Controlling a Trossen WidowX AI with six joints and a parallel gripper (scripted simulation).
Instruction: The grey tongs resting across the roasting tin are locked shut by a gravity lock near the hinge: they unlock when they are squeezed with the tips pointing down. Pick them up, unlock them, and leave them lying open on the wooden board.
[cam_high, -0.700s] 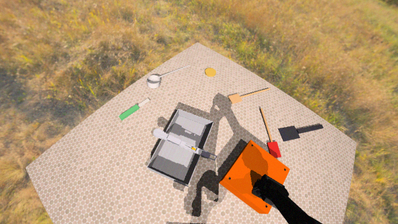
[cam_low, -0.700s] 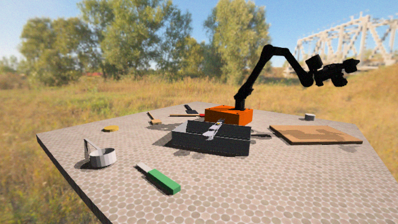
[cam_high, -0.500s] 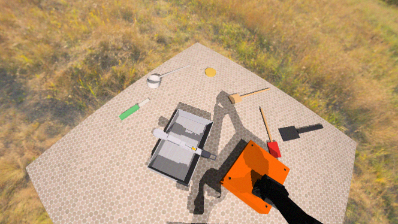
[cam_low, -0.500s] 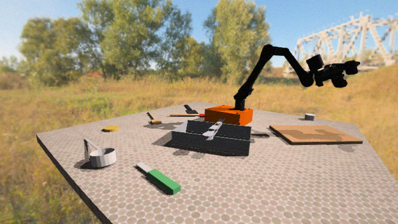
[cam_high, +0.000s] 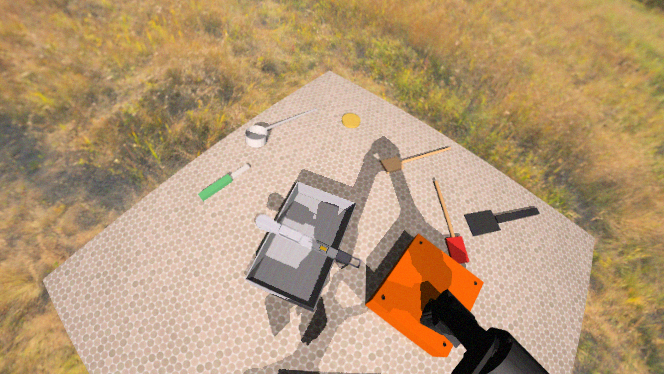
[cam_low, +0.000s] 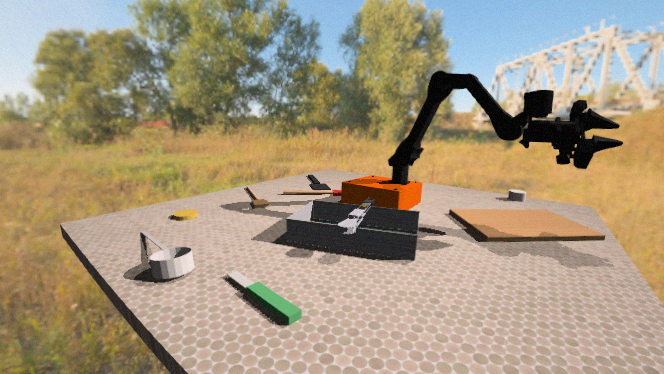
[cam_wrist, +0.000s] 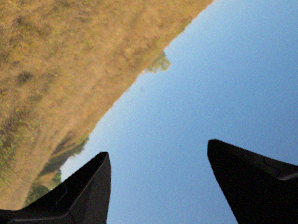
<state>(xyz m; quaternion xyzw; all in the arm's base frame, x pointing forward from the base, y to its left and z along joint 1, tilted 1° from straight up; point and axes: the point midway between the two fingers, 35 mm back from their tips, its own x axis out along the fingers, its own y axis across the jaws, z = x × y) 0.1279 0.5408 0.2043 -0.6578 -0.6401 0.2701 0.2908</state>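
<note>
Now: gripper tip 240 mm short of the roasting tin, 580 mm to the left of it and 260 mm above it. Round my gripper tip: green-handled tool (570 mm ahead, 630 mm to the right, 280 mm below); then wooden board (70 mm behind, 180 mm to the right, 280 mm below); then white object (440 mm behind, 160 mm to the right, 270 mm below).
</note>
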